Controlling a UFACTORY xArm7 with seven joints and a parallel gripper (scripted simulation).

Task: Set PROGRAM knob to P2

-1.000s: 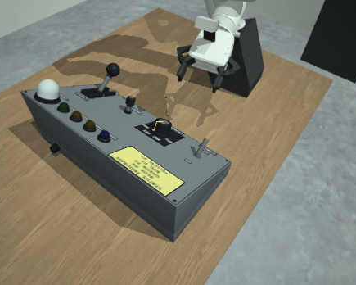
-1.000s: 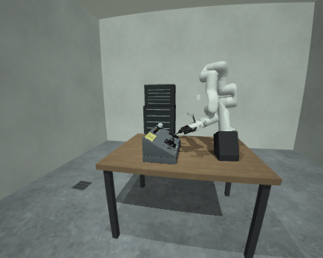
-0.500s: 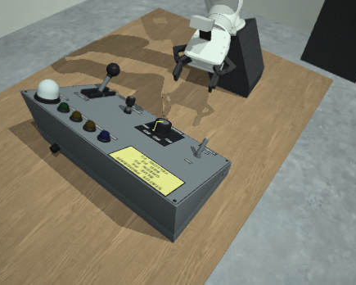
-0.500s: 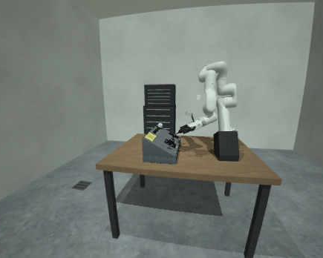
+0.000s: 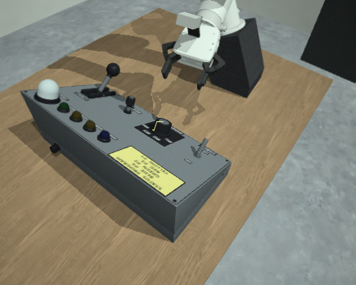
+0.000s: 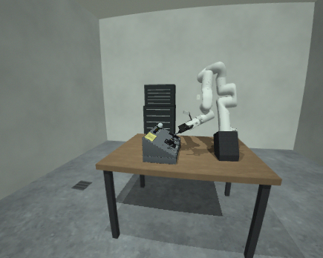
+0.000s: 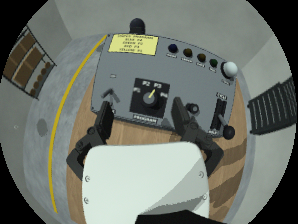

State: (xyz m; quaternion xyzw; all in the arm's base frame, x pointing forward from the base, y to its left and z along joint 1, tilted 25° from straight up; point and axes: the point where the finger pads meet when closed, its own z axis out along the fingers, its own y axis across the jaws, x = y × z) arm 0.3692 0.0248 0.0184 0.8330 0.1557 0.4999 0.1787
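My hand is 130 mm to the left of the small slider knob, 110 mm above it and 50 mm short of it. Also, from my hand: metal toggle switch 110 mm below, 100 mm to the left, 90 mm ahead; grey console 130 mm below, 100 mm ahead, 80 mm to the right; ball-topped lever 250 mm to the right, 100 mm below, 10 mm ahead.
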